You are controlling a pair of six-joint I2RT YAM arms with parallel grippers.
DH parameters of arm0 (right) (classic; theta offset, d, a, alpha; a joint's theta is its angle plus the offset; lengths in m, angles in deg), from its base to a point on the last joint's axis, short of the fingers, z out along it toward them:
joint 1: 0 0.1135 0.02 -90
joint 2: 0 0 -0.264 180
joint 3: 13.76 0 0.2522 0
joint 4: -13.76 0 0.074 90
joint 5: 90 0 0 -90
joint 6: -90 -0.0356 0 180
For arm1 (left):
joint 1: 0 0.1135 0.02 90
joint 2: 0 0 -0.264 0
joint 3: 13.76 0 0.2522 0
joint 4: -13.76 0 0.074 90
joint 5: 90 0 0 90
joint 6: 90 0.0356 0 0
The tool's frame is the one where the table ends.
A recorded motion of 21 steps. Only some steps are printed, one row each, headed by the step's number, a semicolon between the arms.
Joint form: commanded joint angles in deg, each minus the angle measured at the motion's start. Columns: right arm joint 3, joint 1, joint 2, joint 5, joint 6, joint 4; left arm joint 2, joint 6, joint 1, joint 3, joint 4, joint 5.
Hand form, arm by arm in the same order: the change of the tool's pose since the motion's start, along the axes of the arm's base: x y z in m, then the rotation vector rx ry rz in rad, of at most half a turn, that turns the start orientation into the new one. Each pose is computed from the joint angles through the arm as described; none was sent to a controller.
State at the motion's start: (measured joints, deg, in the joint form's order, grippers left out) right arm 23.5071 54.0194 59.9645 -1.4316 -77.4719 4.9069; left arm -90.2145 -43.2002 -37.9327 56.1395 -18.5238 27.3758
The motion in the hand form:
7: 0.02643 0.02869 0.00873 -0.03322 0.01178 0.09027; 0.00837 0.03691 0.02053 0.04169 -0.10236 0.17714
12: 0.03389 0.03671 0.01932 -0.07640 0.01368 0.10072; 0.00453 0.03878 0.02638 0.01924 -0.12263 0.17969
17: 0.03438 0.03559 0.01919 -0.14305 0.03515 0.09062; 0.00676 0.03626 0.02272 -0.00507 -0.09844 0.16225
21: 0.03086 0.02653 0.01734 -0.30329 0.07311 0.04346; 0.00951 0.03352 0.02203 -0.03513 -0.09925 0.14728
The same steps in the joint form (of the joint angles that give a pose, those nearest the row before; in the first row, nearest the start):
7: 8.66 -1.81 10.76 -5.55 4.28 -0.15; 6.13 -0.13 5.68 -1.54 -1.11 -6.95
12: 13.35 -1.99 12.67 -5.34 5.99 -5.08; 7.87 -0.46 5.60 -2.22 -0.35 -6.80
17: 15.00 -2.04 13.08 -3.94 6.92 -10.10; 6.79 -0.95 5.66 -2.20 0.59 -4.64
21: 17.05 -1.96 12.62 1.14 8.27 -20.98; 6.07 -1.17 5.68 -2.13 2.38 -3.03

